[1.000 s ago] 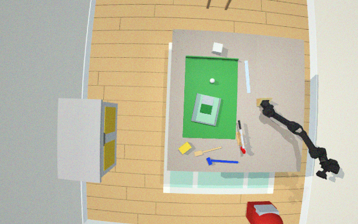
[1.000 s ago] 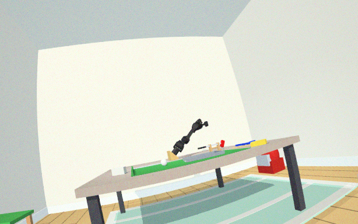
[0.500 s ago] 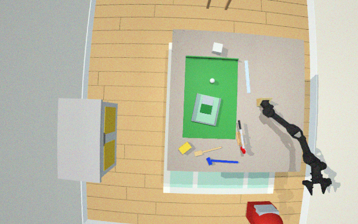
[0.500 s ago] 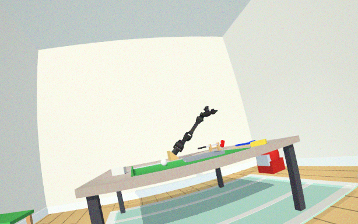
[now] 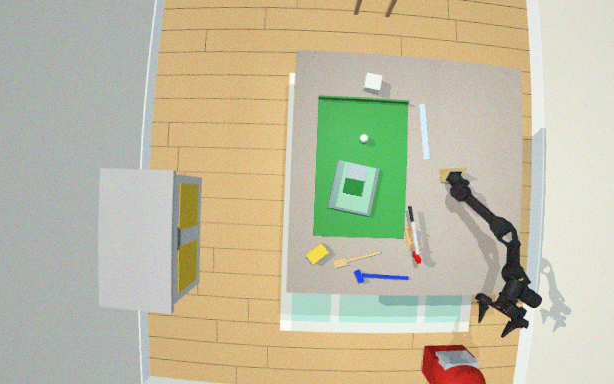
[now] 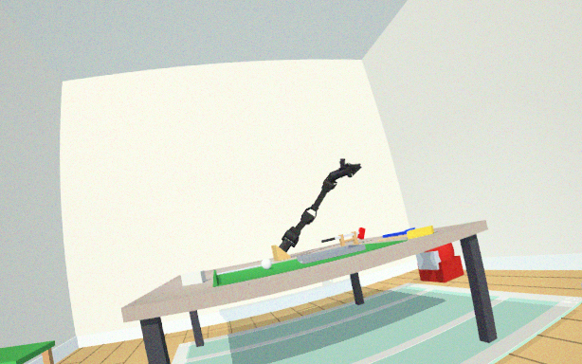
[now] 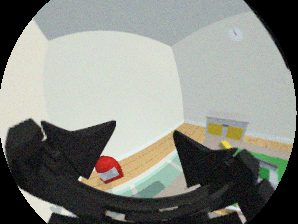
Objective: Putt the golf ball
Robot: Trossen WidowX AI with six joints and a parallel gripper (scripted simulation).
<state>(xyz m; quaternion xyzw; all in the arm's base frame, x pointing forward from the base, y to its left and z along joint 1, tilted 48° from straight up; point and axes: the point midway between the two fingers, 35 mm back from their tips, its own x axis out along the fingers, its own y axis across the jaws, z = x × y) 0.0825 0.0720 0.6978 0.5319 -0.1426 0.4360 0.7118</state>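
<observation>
The red putter is 12 cm ahead of my gripper tip, 29 cm to the right of it and 41 cm below it. The rest, counted from my gripper tip: blue putter (29 cm ahead, 7 cm to the right, 45 cm below); then wooden stand (12 cm ahead, 28 cm to the right, 43 cm below); then yellow block (62 cm ahead, 21 cm to the right, 45 cm below).
</observation>
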